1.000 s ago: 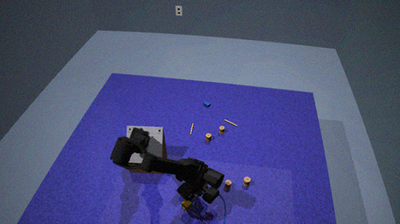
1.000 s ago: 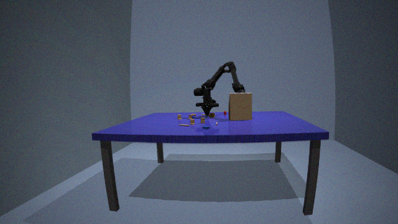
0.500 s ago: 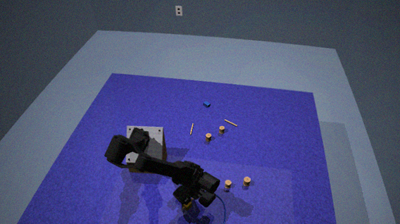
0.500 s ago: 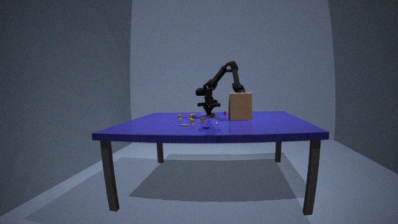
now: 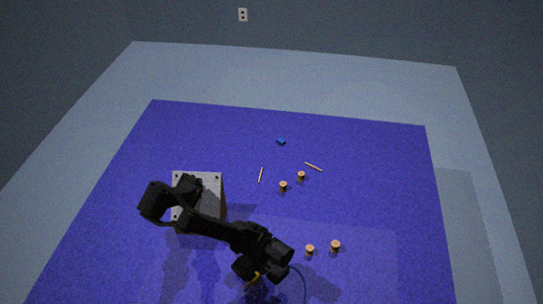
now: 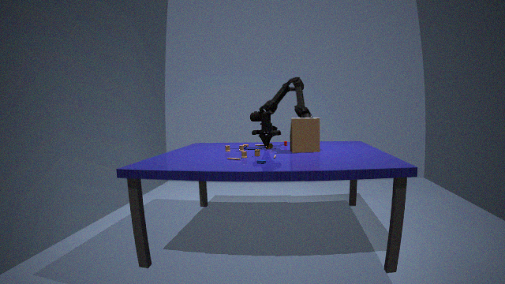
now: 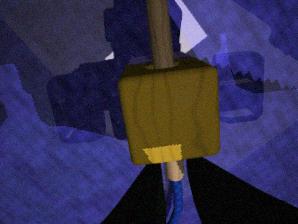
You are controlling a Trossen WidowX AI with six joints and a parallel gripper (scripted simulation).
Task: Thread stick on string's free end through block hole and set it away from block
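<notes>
The thin wooden stick is 1 cm behind my gripper tip and 1 cm to the right of it. Round my gripper tip: red object: 14 cm behind, 17 cm to the right; then yellow wooden block: 2 cm behind, 2 cm to the right; then round wooden button: 13 cm ahead, 17 cm to the right, 1 cm below.
</notes>
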